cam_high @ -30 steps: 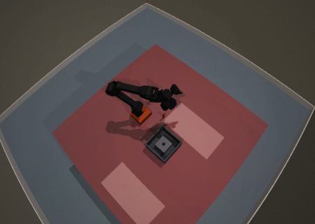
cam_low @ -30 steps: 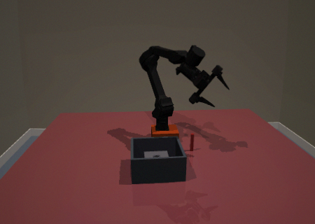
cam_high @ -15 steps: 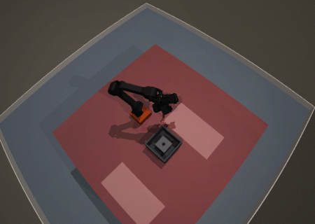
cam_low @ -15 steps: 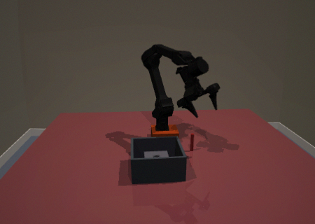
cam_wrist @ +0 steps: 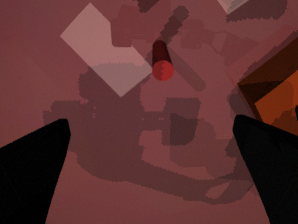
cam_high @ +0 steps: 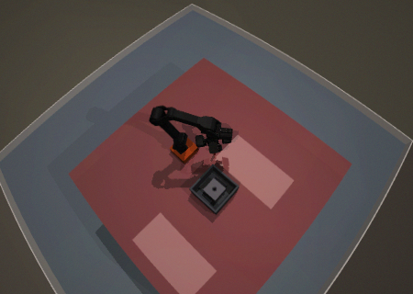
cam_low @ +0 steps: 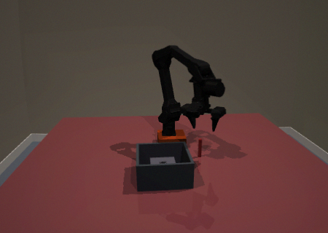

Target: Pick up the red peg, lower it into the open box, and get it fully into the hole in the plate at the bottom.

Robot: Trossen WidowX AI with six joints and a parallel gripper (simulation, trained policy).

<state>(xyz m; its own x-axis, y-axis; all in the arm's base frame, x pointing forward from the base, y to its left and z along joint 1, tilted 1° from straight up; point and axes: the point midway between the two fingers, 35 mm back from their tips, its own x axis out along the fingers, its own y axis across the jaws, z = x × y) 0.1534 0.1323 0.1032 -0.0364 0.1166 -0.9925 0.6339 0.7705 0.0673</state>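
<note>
My gripper tip is now 1 cm short of the red peg, 1 cm to the left of it and 8 cm above it. Also, from my gripper tip: dark box (17 cm ahead, 18 cm to the right, 9 cm below); grey plate (17 cm ahead, 18 cm to the right, 7 cm below).
</note>
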